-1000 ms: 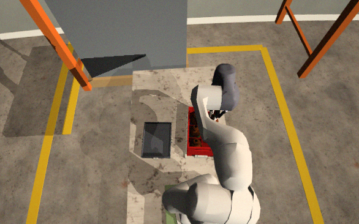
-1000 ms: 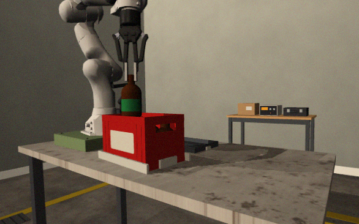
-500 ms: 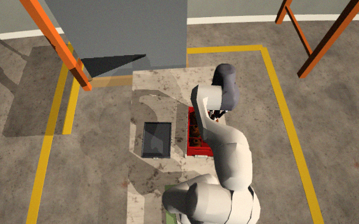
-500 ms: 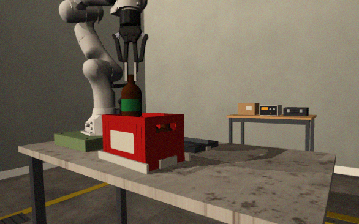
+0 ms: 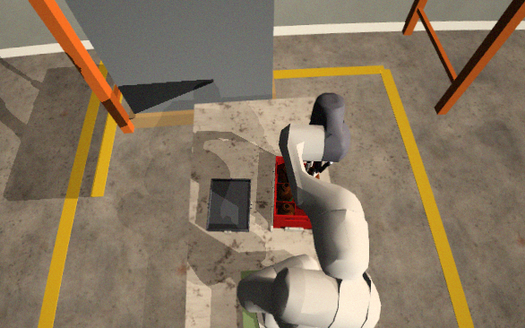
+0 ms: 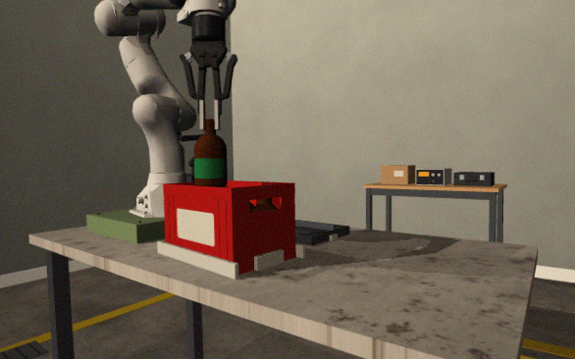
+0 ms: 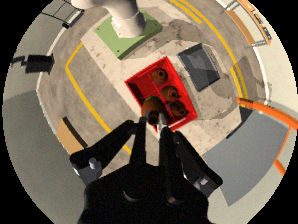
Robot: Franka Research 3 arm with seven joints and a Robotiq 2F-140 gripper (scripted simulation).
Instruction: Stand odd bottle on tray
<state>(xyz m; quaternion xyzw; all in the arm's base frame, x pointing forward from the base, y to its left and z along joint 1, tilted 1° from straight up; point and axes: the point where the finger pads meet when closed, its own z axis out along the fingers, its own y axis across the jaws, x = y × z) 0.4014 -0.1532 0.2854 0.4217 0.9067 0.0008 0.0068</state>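
Now: hand 9 cm above the brown bottle. From my hand the other things lie so: dark tray (1 cm behind, 34 cm to the left, 32 cm below); then red crate (4 cm to the left, 25 cm below).
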